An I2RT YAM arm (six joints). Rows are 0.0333 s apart.
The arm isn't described. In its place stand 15 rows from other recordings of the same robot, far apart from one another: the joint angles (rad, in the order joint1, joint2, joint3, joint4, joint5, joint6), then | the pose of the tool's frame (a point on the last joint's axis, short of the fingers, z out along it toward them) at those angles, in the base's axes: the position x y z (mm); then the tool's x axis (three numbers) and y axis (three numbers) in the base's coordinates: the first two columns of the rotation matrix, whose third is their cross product.
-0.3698 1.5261 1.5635 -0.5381 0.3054 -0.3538 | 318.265, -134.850, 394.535, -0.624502, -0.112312, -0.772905, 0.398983, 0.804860, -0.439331
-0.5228 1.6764 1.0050 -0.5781 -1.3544 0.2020 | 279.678, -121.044, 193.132, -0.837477, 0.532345, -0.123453, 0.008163, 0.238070, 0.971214
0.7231 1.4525 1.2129 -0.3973 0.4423 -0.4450 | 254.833, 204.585, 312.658, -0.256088, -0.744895, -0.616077, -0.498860, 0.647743, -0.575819
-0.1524 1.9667 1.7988 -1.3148 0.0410 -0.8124 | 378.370, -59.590, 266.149, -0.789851, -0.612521, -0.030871, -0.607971, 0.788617, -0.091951
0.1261 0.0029 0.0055 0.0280 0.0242 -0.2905 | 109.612, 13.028, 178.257, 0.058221, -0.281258, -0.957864, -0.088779, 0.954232, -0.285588
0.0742 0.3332 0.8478 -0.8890 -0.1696 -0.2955 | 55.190, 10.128, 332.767, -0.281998, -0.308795, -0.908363, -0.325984, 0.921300, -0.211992
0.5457 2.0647 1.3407 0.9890 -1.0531 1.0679 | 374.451, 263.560, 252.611, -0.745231, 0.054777, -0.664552, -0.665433, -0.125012, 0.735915
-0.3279 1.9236 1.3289 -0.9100 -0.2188 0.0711 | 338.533, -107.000, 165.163, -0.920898, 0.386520, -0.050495, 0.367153, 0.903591, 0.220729
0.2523 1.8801 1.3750 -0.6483 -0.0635 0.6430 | 375.346, 99.095, 198.802, -0.872745, 0.392967, -0.289645, 0.311456, 0.905091, 0.289491
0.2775 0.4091 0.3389 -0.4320 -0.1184 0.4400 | 116.409, 37.532, 208.548, -0.577130, 0.275387, -0.768819, -0.139032, 0.894552, 0.424791
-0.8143 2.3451 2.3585 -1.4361 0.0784 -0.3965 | 317.085, -340.027, 257.222, -0.909254, 0.402468, -0.106193, 0.413908, 0.901212, -0.128438
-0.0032 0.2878 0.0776 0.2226 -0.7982 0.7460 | 117.905, 25.116, 197.221, -0.475360, 0.475259, -0.740380, -0.532644, 0.514323, 0.672133
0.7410 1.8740 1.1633 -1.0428 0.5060 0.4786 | 236.343, 192.850, 147.715, -0.945836, -0.319380, -0.058225, -0.247642, 0.825767, -0.506738
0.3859 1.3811 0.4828 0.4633 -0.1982 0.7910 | 246.150, 107.570, 172.594, -0.654549, 0.486549, -0.578650, -0.098186, 0.704199, 0.703181
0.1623 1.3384 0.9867 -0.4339 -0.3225 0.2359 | 280.473, 57.358, 266.115, -0.766124, 0.099176, -0.634995, -0.200884, 0.901566, 0.383177
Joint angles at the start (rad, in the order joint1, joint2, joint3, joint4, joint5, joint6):
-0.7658, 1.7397, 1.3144, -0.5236, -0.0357, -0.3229
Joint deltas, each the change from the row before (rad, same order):
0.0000, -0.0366, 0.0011, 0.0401, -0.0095, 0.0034
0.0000, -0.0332, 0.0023, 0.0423, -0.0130, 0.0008
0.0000, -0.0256, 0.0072, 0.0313, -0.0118, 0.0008
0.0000, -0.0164, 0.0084, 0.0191, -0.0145, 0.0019
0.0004, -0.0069, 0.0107, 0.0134, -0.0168, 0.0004
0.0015, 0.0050, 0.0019, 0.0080, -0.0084, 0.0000
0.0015, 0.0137, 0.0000, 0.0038, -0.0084, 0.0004
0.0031, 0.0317, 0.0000, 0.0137, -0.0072, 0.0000
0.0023, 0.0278, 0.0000, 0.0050, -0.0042, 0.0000
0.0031, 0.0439, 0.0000, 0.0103, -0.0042, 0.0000
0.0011, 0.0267, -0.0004, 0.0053, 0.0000, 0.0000
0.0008, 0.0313, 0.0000, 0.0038, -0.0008, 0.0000
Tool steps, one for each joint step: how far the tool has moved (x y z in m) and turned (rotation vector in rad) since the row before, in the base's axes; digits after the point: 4 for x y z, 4 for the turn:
-0.0007, 0.0011, 0.0161, -0.0469, -0.0626, 0.0031
-0.0006, 0.0012, 0.0156, -0.0466, -0.0631, 0.0082
-0.0005, 0.0011, 0.0139, -0.0381, -0.0522, 0.0080
-0.0002, 0.0009, 0.0102, -0.0225, -0.0391, 0.0098
0.0008, 0.0002, 0.0072, -0.0137, -0.0298, 0.0133
0.0017, -0.0005, -0.0004, 0.0003, -0.0071, 0.0082
0.0026, -0.0013, -0.0045, 0.0108, 0.0034, 0.0079
0.0057, -0.0035, -0.0102, 0.0156, 0.0100, 0.0088
0.0043, -0.0027, -0.0097, 0.0176, 0.0147, 0.0055
0.0064, -0.0042, -0.0155, 0.0250, 0.0226, 0.0063
0.0033, -0.0025, -0.0098, 0.0149, 0.0159, 0.0011
0.0035, -0.0028, -0.0117, 0.0192, 0.0197, 0.0014

